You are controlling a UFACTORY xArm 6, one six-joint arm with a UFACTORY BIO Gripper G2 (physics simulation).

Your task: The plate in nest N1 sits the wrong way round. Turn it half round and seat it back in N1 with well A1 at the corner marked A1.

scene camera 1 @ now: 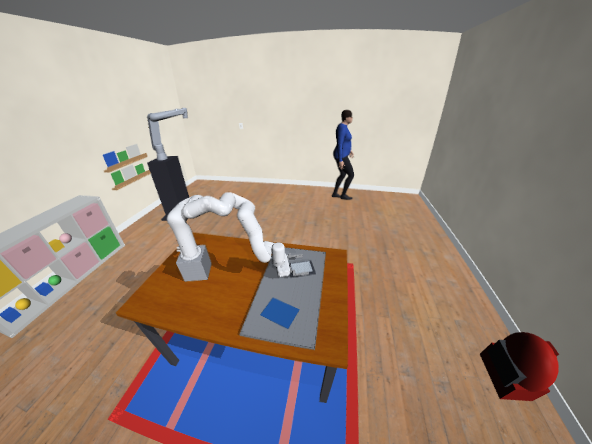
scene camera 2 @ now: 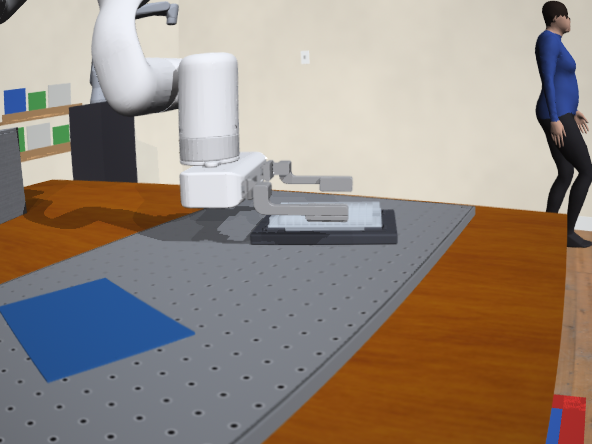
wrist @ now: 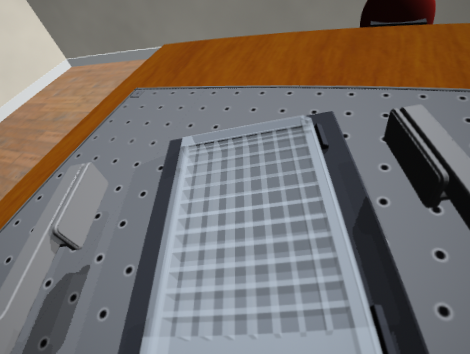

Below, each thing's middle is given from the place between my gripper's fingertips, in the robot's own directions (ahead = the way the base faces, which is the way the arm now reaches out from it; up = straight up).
I see my gripper 3 cm past the clear well plate point(scene camera 2: 360, 214), 1 cm to the left of it and 2 cm above it. Also, from my hand: flat blue square point(scene camera 2: 69, 331) (12 cm behind, 34 cm to the right, 4 cm below).
